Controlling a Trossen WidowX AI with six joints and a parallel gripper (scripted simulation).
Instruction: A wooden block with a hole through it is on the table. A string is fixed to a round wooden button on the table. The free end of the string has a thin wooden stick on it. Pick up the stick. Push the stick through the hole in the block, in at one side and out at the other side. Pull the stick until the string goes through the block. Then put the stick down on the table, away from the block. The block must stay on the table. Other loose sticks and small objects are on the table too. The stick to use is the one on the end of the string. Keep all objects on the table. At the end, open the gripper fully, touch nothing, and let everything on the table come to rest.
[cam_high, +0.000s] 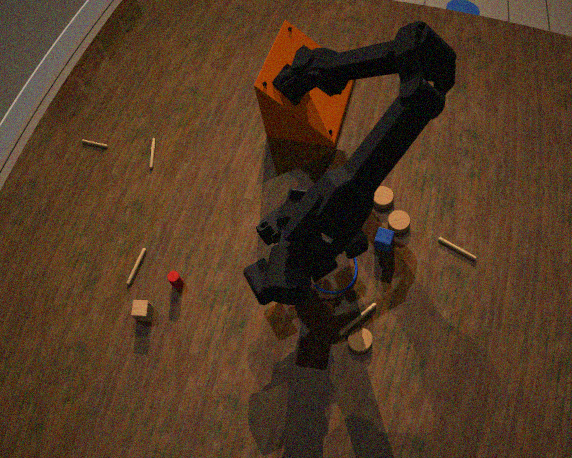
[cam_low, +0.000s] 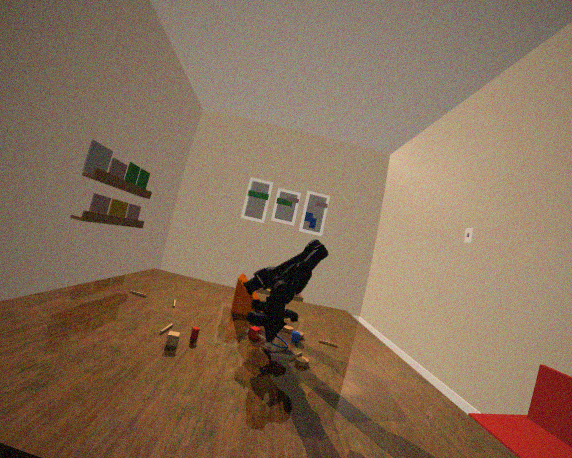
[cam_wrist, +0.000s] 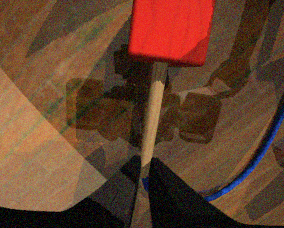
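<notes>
Now: the red cube 50 mm behind my gripper tip and 60 mm to the right of it. Also, from my gripper tip: thin wooden stick 10 mm behind, 10 mm to the right; then blue cube 110 mm behind, 90 mm to the left; then round wooden button 200 mm behind, 60 mm to the left, 10 mm below.
</notes>
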